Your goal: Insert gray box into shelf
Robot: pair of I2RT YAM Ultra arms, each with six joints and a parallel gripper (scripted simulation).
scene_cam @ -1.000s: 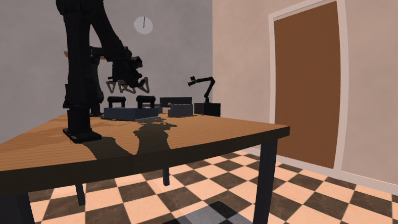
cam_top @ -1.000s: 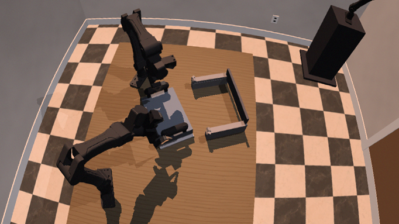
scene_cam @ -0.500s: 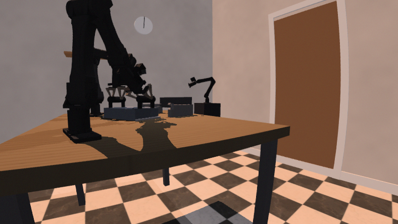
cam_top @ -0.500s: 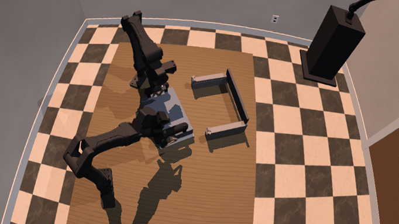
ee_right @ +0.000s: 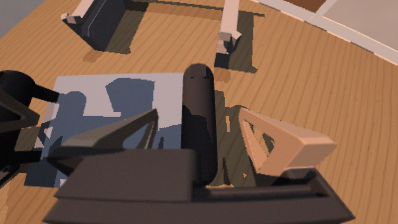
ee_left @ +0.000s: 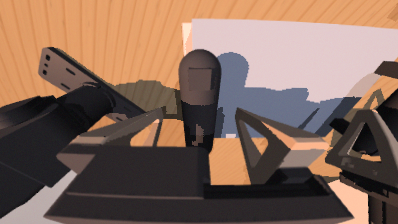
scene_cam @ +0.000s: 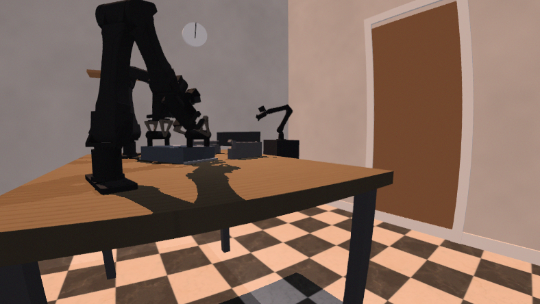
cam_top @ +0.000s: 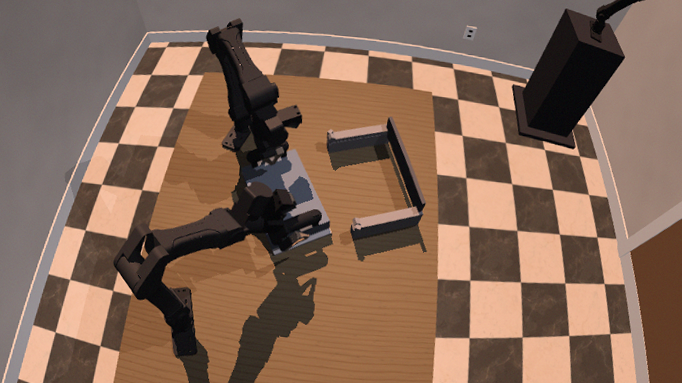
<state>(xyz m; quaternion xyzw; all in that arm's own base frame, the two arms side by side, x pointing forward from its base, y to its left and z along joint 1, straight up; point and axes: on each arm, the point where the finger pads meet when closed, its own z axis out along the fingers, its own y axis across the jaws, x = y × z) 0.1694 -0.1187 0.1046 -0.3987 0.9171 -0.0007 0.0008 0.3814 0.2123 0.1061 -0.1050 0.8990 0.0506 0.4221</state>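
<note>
Right now my left hand is 7 cm short of the gray box, 10 cm to the left of it and 5 cm above it. The rest, counted from my left hand: shelf back wall: 41 cm ahead, 5 cm to the left, 2 cm below.
Right now my right hand is 100 mm to the right of the gray box, 70 mm past it and 50 mm above it. The rest, counted from my right hand: shelf back wall (260 mm to the left, 260 mm ahead, 20 mm below).
</note>
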